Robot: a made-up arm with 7 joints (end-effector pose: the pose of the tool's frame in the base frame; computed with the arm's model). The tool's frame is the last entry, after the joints.
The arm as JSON. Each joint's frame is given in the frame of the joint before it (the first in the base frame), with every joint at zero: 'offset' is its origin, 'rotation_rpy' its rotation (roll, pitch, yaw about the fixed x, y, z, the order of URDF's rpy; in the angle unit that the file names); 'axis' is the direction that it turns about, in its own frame. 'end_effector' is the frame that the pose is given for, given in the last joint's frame.
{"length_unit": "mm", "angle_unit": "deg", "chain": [
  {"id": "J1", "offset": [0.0, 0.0, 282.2], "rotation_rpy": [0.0, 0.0, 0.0], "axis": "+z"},
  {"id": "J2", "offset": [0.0, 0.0, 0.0], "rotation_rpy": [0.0, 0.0, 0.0], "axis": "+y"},
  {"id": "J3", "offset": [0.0, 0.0, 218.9], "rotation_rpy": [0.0, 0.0, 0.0], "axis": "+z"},
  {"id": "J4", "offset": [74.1, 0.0, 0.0], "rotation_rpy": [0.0, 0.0, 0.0], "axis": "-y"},
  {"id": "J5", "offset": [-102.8, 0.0, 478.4], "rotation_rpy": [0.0, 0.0, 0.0], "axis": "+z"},
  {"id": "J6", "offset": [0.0, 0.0, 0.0], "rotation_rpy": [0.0, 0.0, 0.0], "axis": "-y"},
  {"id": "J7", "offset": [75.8, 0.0, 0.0], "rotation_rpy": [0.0, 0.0, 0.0], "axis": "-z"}
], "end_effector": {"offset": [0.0, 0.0, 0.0], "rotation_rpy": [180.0, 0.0, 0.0]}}
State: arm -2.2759 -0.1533 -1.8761 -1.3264 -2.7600 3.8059 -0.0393
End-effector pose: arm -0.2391 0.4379 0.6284 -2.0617 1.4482 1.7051
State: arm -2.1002 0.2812 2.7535 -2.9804 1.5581 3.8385 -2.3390
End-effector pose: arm 0.2525 0.1412 0.1578 2.0066 1.4828 0.4807
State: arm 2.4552 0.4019 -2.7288 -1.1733 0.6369 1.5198 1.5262
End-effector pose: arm 0.3370 0.0100 0.9611 -1.7353 1.6182 -0.3607
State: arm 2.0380 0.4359 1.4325 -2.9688 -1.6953 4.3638 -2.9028
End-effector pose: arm -0.1892 -0.1654 0.1292 0.9246 1.2617 -0.8688
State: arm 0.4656 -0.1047 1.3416 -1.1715 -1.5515 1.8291 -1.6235
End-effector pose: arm -0.1957 0.4976 0.8186 -0.1030 1.4141 0.6818
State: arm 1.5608 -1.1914 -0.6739 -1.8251 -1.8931 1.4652 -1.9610
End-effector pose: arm 0.4033 0.0098 0.8071 0.9184 1.8150 -0.2225
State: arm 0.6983 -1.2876 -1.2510 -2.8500 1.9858 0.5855 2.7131
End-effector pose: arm 0.4132 -0.0589 0.3717 -1.0946 -0.5352 2.8664
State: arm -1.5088 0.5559 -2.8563 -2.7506 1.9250 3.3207 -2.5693
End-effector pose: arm -0.0468 0.3732 0.3016 -0.8139 -2.4791 -1.2366
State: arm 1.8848 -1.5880 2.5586 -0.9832 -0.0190 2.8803 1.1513
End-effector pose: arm -0.0073 -0.6708 -0.0560 1.0451 -2.2943 0.3451
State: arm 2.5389 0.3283 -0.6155 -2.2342 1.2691 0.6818 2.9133
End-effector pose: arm -0.2087 0.4672 0.0934 0.9570 -0.6759 0.2654
